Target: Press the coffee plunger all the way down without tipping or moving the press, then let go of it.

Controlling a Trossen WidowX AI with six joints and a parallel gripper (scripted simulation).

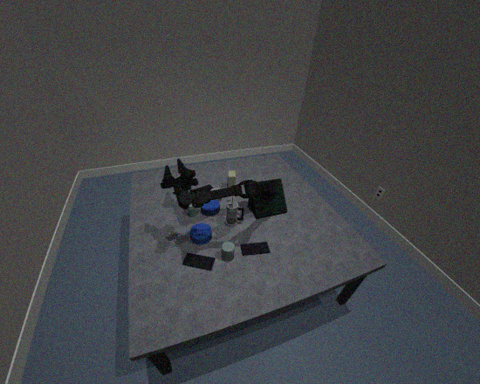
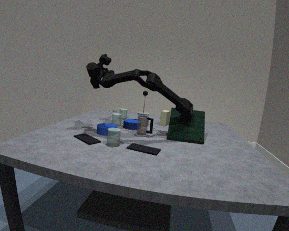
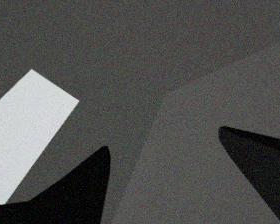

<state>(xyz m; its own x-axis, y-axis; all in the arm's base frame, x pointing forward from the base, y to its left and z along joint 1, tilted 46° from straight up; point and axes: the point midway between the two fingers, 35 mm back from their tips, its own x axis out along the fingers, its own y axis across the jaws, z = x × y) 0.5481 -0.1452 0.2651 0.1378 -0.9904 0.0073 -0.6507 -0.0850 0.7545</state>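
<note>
The coffee press is 32 cm below my gripper tip, 31 cm behind it and 3 cm to the left of it. From my gripper tip the other things lie so: cream block 40 cm behind, 39 cm below, 33 cm to the right.
</note>
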